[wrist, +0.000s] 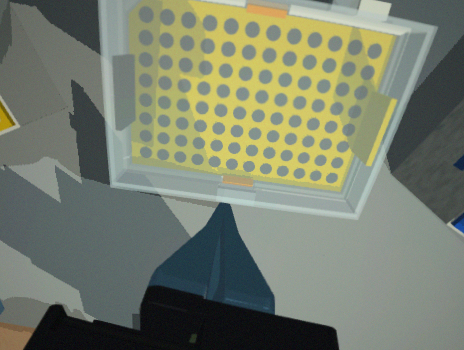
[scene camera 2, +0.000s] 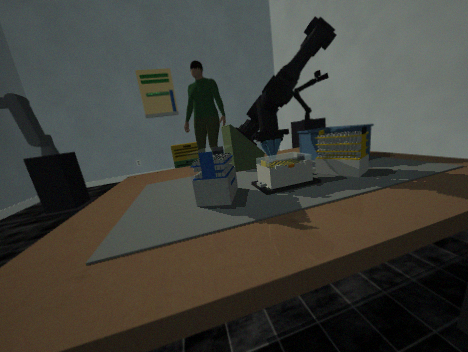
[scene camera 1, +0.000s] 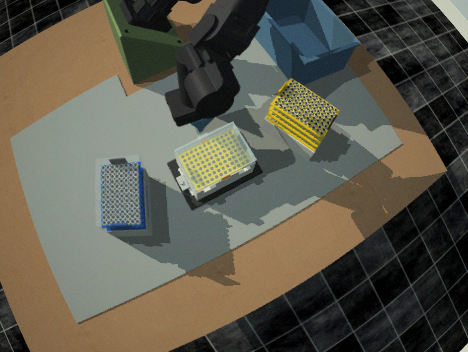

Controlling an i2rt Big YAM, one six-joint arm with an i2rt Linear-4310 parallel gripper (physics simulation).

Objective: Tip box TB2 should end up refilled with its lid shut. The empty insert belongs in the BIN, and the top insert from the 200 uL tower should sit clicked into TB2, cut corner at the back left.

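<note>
Tip box TB2 is white and stands on a dark base. Its clear lid lies over it and looks down. Under the lid, the yellow insert shows empty holes. My gripper is shut and empty, its tips pointing down at the lid's back edge, near the middle tab; whether they touch it I cannot tell. The yellow tower of stacked tip inserts stands beside TB2. The blue BIN is behind the yellow tower.
A blue tower of tip inserts stands on TB2's other side; its edge shows in the wrist view. A green angled block stands behind, near the arm. The grey mat lies under the boxes.
</note>
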